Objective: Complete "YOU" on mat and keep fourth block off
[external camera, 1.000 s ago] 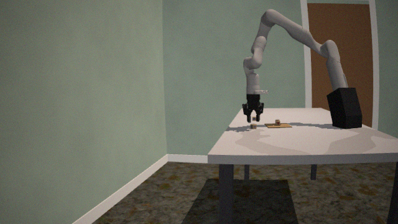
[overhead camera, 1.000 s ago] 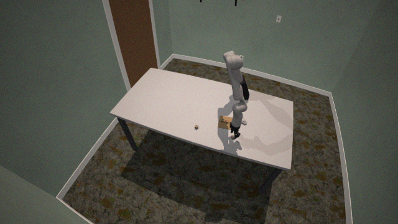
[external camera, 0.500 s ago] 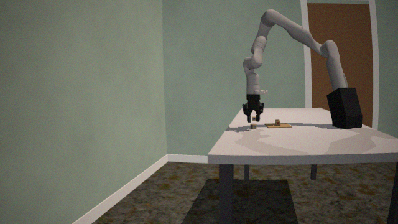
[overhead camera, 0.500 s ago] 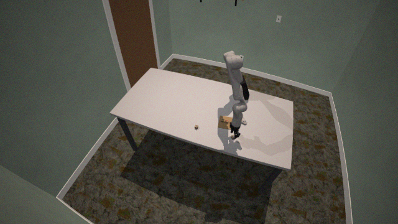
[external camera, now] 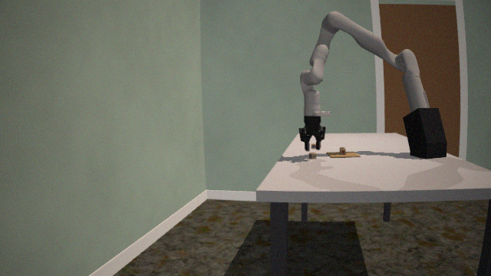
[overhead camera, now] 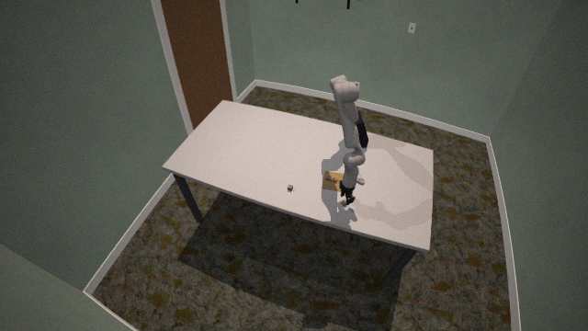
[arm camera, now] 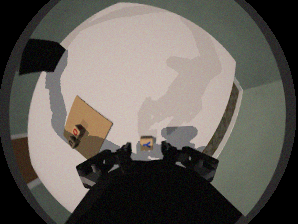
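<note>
Now: the tan mat 130 mm behind my hand, 110 mm to the right of it and 50 mm below it.
</note>
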